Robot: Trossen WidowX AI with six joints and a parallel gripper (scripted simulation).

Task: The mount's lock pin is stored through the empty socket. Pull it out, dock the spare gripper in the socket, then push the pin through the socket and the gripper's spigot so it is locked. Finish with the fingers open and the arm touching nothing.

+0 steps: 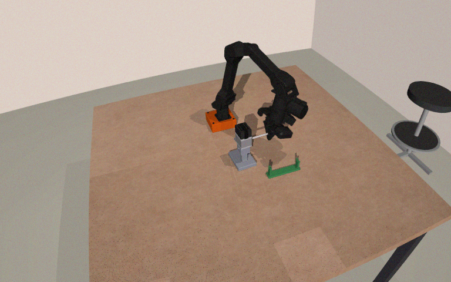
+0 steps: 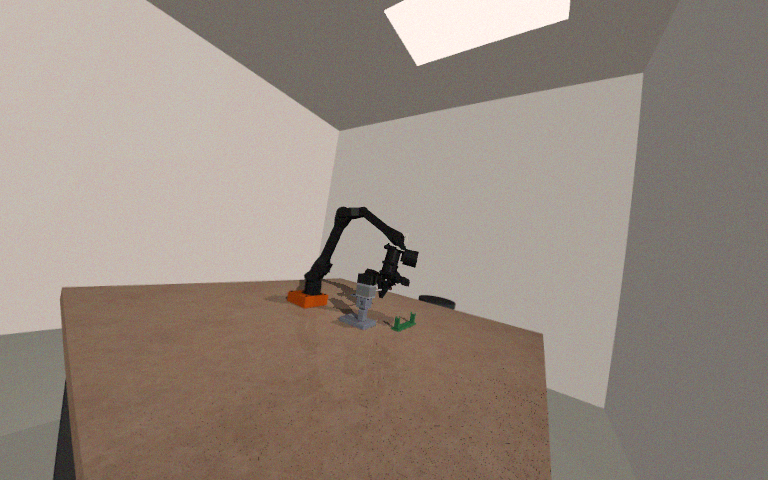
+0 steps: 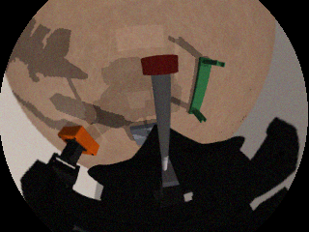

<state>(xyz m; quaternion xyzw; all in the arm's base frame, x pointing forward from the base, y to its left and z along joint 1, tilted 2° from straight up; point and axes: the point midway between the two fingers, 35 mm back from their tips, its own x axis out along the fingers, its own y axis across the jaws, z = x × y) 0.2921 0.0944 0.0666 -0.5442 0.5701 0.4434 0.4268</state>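
Right now my gripper tip is 10 mm past the grey mount, 110 mm to the left of it and 30 mm above it. The rest, counted from my gripper tip: spare gripper: 110 mm to the right, 40 mm above; green cradle: 110 mm ahead, 10 mm to the left, 60 mm below.
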